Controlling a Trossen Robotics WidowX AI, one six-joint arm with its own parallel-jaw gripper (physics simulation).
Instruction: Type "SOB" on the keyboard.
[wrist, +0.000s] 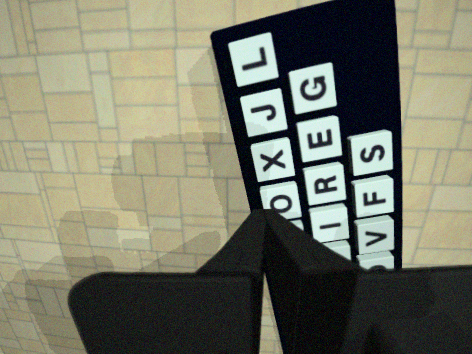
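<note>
A black keyboard with white letter keys runs from the top right down behind the gripper in the wrist view. The S key is at the right, at the upper end of its row. The O key is in the left row, just above the fingertips, its lower part partly covered. The B key cannot be made out; the lower keys are hidden behind the fingers. My gripper is shut and empty, its tips showing just below the O key near the keyboard's left edge. Whether the tips touch a key cannot be told.
Other keys in view include L, J, X, G, E, R, I, F and V. The keyboard lies on a tan tiled surface, with shadows at the left.
</note>
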